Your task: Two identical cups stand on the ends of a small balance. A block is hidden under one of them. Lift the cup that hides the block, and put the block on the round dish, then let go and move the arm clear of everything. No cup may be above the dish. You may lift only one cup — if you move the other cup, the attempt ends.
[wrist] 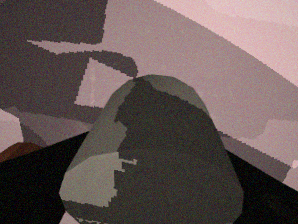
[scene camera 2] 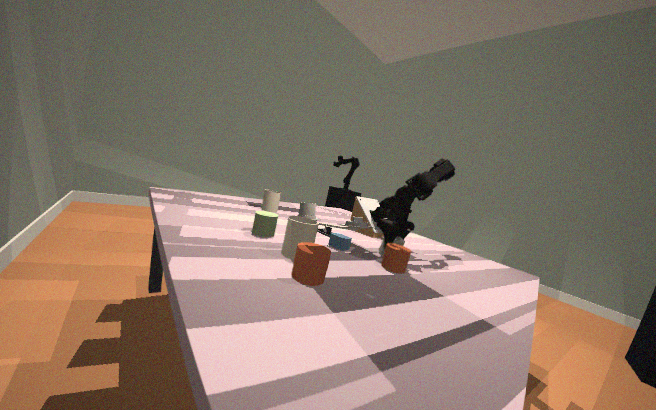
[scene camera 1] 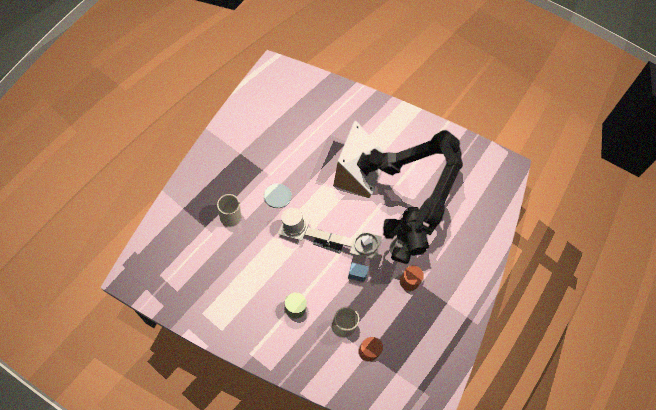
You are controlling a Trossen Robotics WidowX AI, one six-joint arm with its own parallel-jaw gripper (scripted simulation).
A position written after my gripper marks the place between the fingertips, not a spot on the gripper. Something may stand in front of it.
Observation:
In view: my gripper [scene camera 2: 390, 248], a red cylinder [scene camera 2: 311, 261] and a balance [scene camera 1: 356, 247].
My gripper also shows in the wrist view [wrist: 153, 145] and in scene camera 1 [scene camera 1: 401, 247].

